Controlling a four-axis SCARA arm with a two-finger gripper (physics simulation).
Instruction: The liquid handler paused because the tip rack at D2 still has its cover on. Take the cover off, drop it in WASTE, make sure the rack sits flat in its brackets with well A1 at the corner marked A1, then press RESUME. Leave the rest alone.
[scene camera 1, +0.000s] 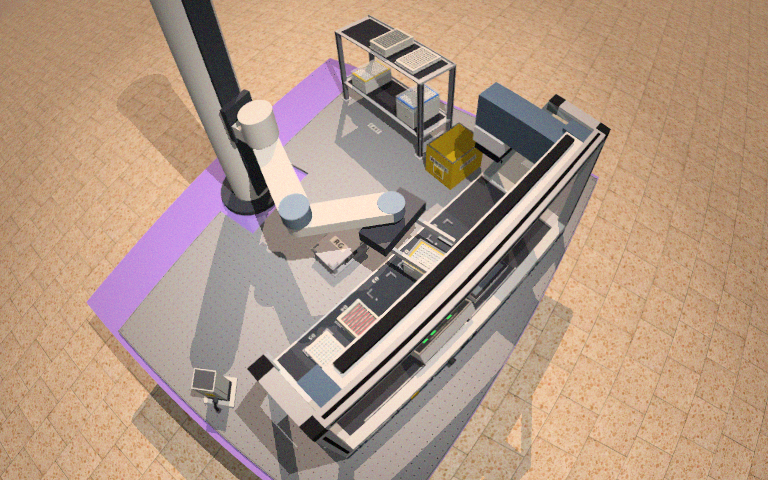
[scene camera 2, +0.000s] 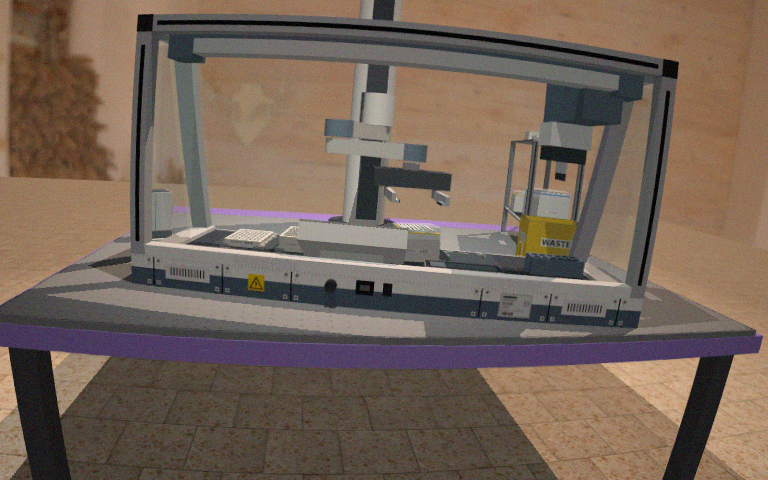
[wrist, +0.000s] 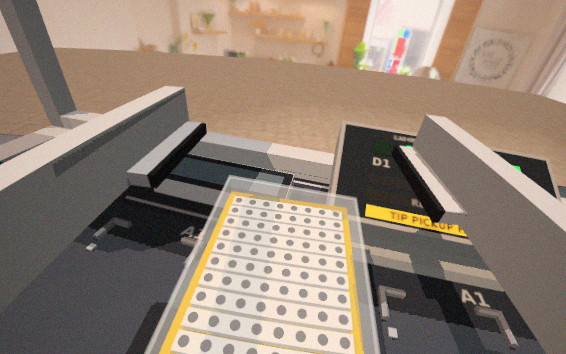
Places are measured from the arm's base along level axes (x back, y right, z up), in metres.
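Pixels of known places: gripper, fingertip midpoint: (scene camera 2: 421, 199) (wrist: 301, 121); arm's base, origin of the base link: (scene camera 1: 253, 187).
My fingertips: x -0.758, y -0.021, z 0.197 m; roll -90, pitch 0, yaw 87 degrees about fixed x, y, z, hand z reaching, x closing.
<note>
For each thing: its top centre in the pictures, then the offset to it from my fingertips. "pt": a spot on its surface instead.
- tip rack, middle of its top: (wrist: 279, 265) (scene camera 1: 430, 259) dx +0.038, dy -0.004, dz -0.052 m
- clear cover, surface spot: (wrist: 366, 272) pt dx +0.032, dy +0.040, dz -0.061 m
- yellow WASTE bin, middle of its top: (scene camera 2: 553, 220) (scene camera 1: 455, 142) dx +0.193, dy -0.420, dz -0.049 m
- plate with red rows, middle of its top: (scene camera 2: 303, 232) (scene camera 1: 363, 323) dx +0.096, dy +0.237, dz -0.101 m
- white plate, middle of its top: (scene camera 2: 249, 235) (scene camera 1: 330, 355) dx +0.119, dy +0.359, dz -0.118 m
- shelf rack, surface spot: (scene camera 1: 420, 120) pt dx +0.316, dy -0.397, dz +0.005 m
The tip rack (scene camera 1: 425, 254) (scene camera 2: 422, 244) (wrist: 280, 270) has a yellow rim and a white top with rows of round wells. It stands in the deck. In the wrist view a clear cover (wrist: 366, 272) surrounds it, with a see-through border past the yellow rim. My gripper (scene camera 2: 417, 200) (wrist: 301, 121) is open and empty, above the rack, with one finger to each side. The yellow WASTE bin (scene camera 1: 453, 161) (scene camera 2: 547, 233) stands past the deck's end. The control panel (scene camera 1: 446, 329) (wrist: 362, 175) shows D1 and green lamps; a finger partly hides it, and RESUME is not readable. Well A1 cannot be made out.
A plate with red rows (scene camera 1: 357, 318) and a white plate (scene camera 1: 326, 347) sit on the deck. A shelf rack (scene camera 1: 420, 120) stands behind the bin. The blue-grey pipetting head (scene camera 1: 516, 120) (scene camera 2: 582, 105) hangs at the bin's end. Frame beams (scene camera 1: 453, 249) run over the deck.
</note>
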